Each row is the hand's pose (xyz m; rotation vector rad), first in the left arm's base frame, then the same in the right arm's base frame.
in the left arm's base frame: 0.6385 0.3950 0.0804 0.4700 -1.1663 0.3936
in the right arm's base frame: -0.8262 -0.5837 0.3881 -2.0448 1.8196 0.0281
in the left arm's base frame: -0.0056 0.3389 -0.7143 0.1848 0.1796 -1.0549
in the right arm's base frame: -1.0718 0.4102 0.3508 2.2341 0.0310 0.4322
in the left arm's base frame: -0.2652 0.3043 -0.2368 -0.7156 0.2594 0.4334
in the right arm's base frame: -1.0962 0.1741 -0.1394 0.9741 -1.5250 0.5964
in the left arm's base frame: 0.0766 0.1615 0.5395 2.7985 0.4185 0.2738
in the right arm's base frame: -0.7775 -0.5901 -0.3725 -0.8385 -0.4192 -1.5091
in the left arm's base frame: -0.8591 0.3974 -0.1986 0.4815 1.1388 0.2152
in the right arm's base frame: -1.3957 0.4321 -0.5939 1.2551 -0.5669 2.0028
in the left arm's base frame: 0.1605 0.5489 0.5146 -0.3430 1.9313 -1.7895
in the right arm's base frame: -1.1084 -0.7216 -0.1967 0.5661 1.2975 0.6753
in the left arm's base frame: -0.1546 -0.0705 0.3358 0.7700 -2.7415 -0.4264
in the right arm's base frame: -0.6626 -0.2402 -0.4871 -1.2433 0.4960 1.3856
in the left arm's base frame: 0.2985 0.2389 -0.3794 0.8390 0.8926 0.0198
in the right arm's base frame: -0.8417 0.0082 0.3607 1.7560 -0.4119 2.0731
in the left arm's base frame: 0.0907 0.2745 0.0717 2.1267 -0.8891 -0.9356
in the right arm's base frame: -0.9144 -0.2535 -0.0566 -1.8758 -0.5182 -0.2538
